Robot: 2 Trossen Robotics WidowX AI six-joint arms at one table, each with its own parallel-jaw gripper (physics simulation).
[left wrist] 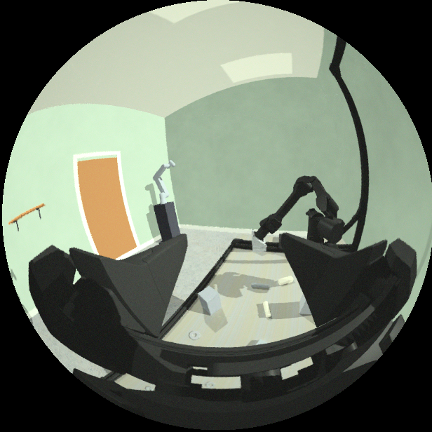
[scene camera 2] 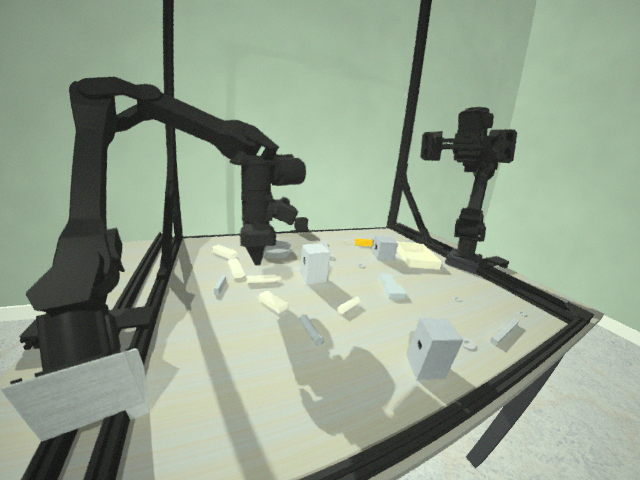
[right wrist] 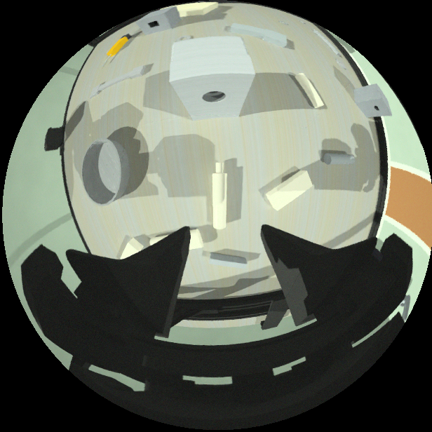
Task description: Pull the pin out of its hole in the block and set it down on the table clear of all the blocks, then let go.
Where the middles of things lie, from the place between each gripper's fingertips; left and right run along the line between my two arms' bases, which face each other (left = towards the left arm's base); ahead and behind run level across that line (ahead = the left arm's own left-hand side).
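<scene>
From my left hand, the cream block (right wrist: 289,189) is 15 cm behind, 28 cm to the right and 34 cm below, and the round grey dish (right wrist: 104,169) is 38 cm behind, 17 cm to the right and 34 cm below. That same left hand is 34 cm above the cream tray (scene camera 2: 416,255), 16 cm past it and 23 cm to the right of it.
From my right hand, you'd find the cream tray 520 mm to the left, 80 mm ahead and 50 mm below, and the round grey dish 110 mm to the left, 150 mm behind and 50 mm below. My right gripper itself is 60 mm above the cream block and 90 mm short of it. Going by its middle, the round grey dish is nearer to my right gripper than to my left hand.
</scene>
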